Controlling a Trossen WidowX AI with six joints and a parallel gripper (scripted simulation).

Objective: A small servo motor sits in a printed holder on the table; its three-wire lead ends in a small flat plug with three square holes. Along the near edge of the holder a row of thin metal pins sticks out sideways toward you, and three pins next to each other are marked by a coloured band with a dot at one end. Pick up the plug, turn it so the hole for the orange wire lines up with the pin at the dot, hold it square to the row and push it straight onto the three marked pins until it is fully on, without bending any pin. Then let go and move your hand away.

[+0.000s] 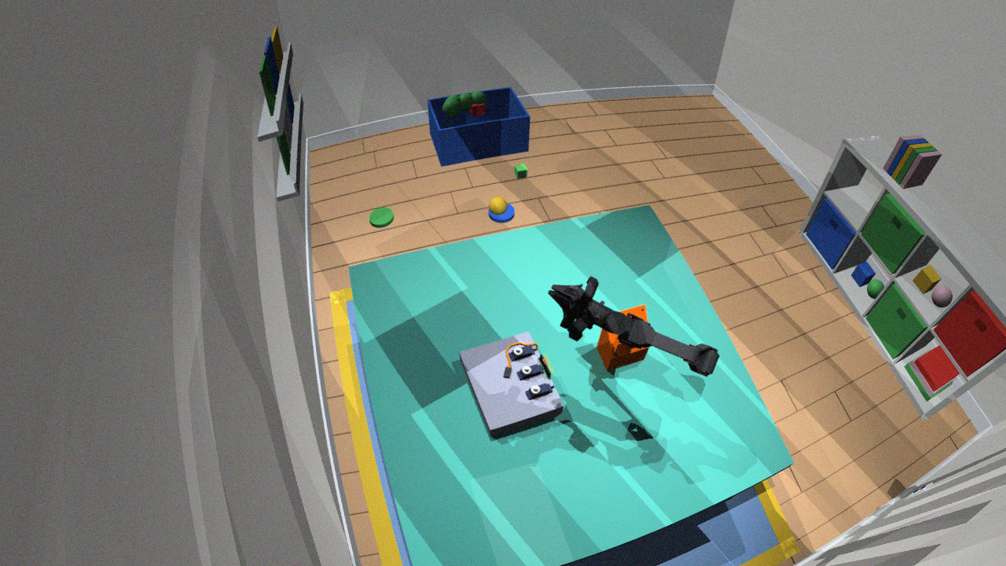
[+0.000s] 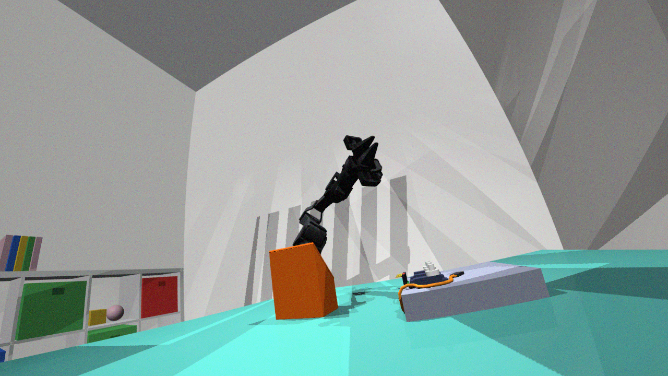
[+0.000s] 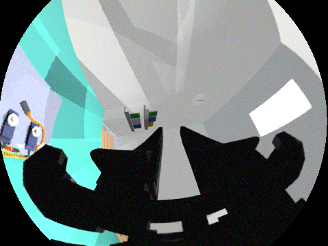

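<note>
Now: the red band 36 cm below my gripper tip, 1 cm to the left of it and 1 cm behind it. The rest, counted from my gripper tip: grey printed holder: 41 cm below, 15 cm ahead, 1 cm to the left; then servo: 39 cm below, 4 cm ahead, 2 cm to the left.
</note>
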